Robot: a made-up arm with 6 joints.
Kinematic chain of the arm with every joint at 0, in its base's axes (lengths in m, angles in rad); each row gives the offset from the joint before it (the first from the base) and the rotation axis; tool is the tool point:
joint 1: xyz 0 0 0.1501 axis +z
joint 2: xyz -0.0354 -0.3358 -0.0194 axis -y
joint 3: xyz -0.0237 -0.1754 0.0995 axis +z
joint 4: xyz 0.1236 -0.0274 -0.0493 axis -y
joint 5: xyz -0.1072 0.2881 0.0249 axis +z
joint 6: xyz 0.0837 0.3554 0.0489 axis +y
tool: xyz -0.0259 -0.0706 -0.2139
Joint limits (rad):
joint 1: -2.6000..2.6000
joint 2: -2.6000..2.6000
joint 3: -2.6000..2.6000
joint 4: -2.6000..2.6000
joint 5: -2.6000..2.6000
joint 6: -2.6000..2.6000
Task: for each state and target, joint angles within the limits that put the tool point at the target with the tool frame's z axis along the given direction. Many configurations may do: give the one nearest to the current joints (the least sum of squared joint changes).
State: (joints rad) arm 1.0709 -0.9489 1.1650 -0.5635 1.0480 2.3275
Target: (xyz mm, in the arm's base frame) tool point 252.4 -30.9 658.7 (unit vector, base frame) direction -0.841 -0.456 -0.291
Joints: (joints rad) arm 1.0337 -0.8940 0.6829 -0.5575 0.8354 2.2829
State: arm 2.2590 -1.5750 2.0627 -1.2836 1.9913 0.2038
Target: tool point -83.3 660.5 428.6 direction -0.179 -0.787 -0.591
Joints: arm 2.4666 -1.5939 1.4989 -1.5967 2.0991 -0.6830
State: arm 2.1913 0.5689 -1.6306 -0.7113 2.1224 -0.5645
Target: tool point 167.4 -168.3 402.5 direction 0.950 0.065 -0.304
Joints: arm 1.9233 1.0268 -1.1343 -0.6053 2.1625 -1.1217
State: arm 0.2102 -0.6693 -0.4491 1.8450 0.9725 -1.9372
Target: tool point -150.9 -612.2 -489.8 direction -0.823 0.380 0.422
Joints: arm -0.5988 -0.8977 -1.3742 1.9494 1.1566 -1.3842
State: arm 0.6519 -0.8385 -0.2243 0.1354 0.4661 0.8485
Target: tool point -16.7 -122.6 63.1 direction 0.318 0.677 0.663
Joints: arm 0.7310 -0.3804 -0.5902 0.1088 1.0608 0.5572
